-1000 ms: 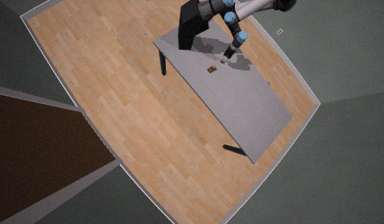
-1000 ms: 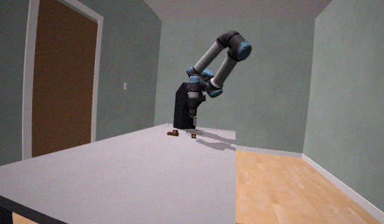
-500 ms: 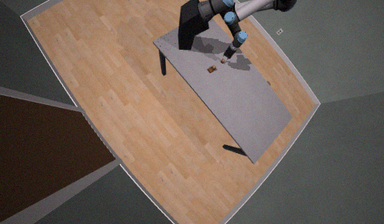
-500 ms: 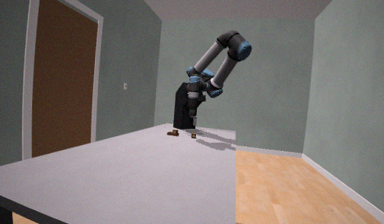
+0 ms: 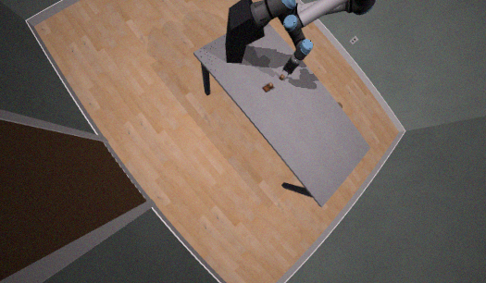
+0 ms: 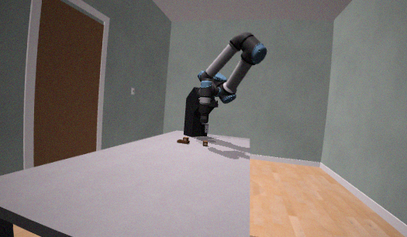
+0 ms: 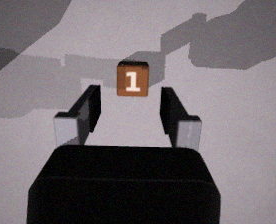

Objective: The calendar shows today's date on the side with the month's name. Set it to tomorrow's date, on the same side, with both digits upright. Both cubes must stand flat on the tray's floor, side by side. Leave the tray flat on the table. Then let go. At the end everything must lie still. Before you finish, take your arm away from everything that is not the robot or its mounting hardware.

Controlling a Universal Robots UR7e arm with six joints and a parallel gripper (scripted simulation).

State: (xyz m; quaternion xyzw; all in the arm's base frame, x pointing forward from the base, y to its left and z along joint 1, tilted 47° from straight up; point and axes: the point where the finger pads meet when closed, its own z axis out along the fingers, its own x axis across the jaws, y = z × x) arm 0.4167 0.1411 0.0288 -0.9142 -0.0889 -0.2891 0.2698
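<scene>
Right now the brown wooden cube is 90 mm below my hand. Round my hand: calendar tray: 160 mm to the right, 100 mm below, 10 mm ahead.
</scene>
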